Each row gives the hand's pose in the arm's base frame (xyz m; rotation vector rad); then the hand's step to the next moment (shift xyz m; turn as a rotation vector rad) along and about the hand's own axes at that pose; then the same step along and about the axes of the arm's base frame.
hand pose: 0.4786 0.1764 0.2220 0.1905 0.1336 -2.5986
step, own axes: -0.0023 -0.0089 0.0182 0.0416 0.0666 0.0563
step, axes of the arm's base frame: -0.0046 0.0064 0.0188 -0.0074 -0.0852 0.0449
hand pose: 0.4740 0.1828 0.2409 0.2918 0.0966 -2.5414
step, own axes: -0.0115 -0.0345 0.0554 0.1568 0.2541 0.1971
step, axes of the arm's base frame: -0.0201 0.0276 0.0568 -0.0235 -0.3218 0.1545
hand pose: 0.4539 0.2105 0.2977 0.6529 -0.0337 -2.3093
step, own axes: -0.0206 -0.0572 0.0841 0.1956 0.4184 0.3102
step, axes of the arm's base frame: -0.0633 0.0422 0.0706 0.0060 -0.4865 0.2698
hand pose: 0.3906 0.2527 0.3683 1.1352 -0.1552 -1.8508
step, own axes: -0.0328 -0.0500 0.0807 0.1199 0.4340 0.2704
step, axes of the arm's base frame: -0.0882 0.0260 0.0403 0.0568 -0.4247 0.3037
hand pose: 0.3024 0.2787 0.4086 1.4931 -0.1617 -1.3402
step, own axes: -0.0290 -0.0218 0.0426 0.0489 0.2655 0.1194
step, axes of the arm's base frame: -0.0548 0.0037 0.0108 0.0618 -0.2157 0.1918
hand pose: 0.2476 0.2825 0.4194 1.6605 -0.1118 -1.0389
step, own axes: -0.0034 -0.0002 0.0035 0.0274 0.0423 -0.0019
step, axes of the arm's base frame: -0.0045 -0.0006 0.0018 0.0358 -0.0298 0.0193
